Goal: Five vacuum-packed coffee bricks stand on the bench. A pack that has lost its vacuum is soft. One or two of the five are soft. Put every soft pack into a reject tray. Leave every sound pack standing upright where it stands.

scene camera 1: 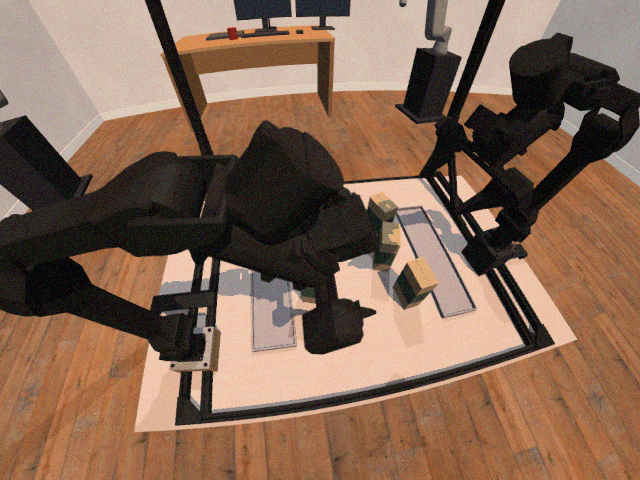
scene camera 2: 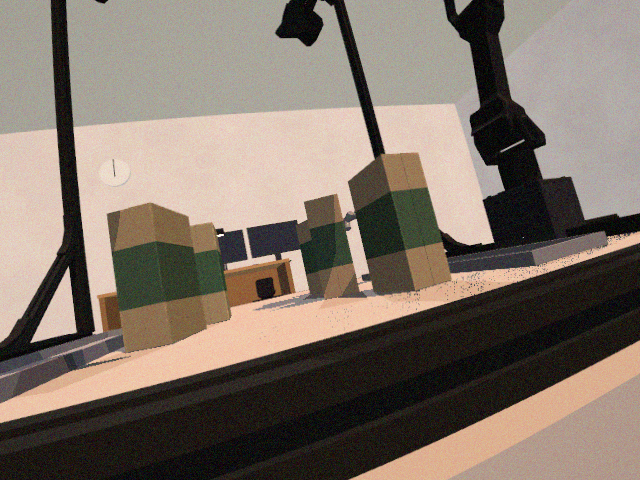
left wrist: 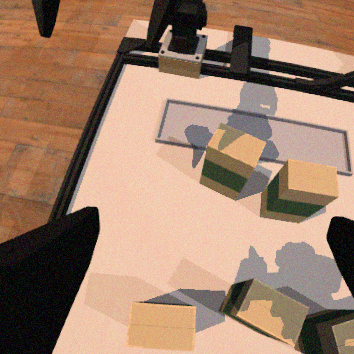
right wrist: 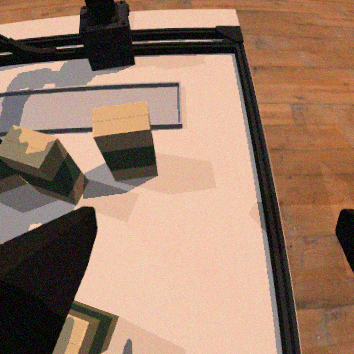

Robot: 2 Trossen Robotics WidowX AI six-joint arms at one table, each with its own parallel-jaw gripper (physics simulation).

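Five tan-and-green packs stand upright outside the trays. The right-hand pack stands before a middle pack and a rear pack. The left front pack has another pack behind it. Softness cannot be told by sight. The left gripper and right gripper are open and empty above the bench. The right arm hides most of the left packs in scene camera 1.
A shallow tray lies at the left beside two packs. Another shallow tray lies at the right beside the other three. A black frame borders the bench.
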